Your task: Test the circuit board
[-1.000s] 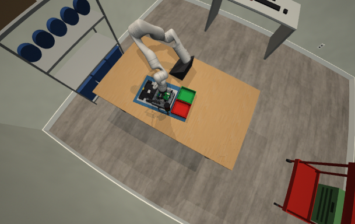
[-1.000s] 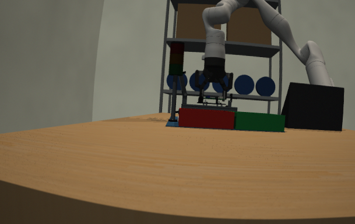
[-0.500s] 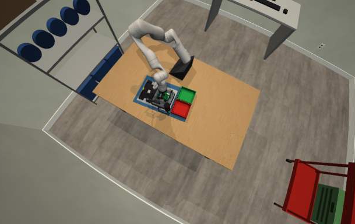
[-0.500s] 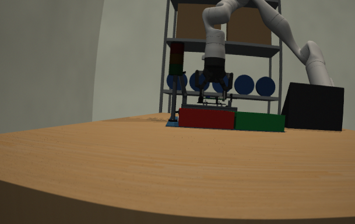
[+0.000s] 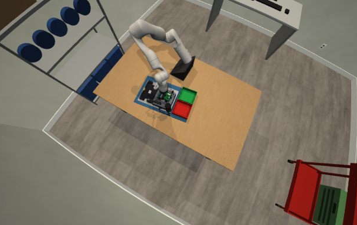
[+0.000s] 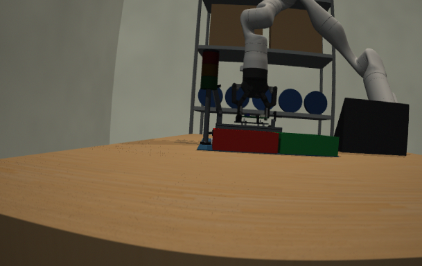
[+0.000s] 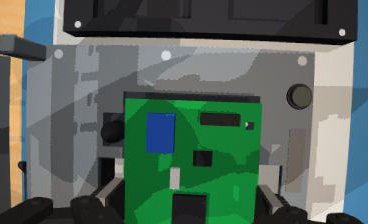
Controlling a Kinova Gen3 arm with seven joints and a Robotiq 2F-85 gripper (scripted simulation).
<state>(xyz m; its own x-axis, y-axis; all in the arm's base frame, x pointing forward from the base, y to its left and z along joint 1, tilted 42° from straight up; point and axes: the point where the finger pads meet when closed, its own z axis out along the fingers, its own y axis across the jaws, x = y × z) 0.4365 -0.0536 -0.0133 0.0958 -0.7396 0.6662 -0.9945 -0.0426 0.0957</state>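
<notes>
Now: hand right at the green circuit board. Also, from my hand: tester lid 12 cm ahead, 9 cm above, 1 cm to the left; red bin 20 cm to the left, 7 cm below, 3 cm ahead; green bin 19 cm to the left, 12 cm behind, 7 cm below.
</notes>
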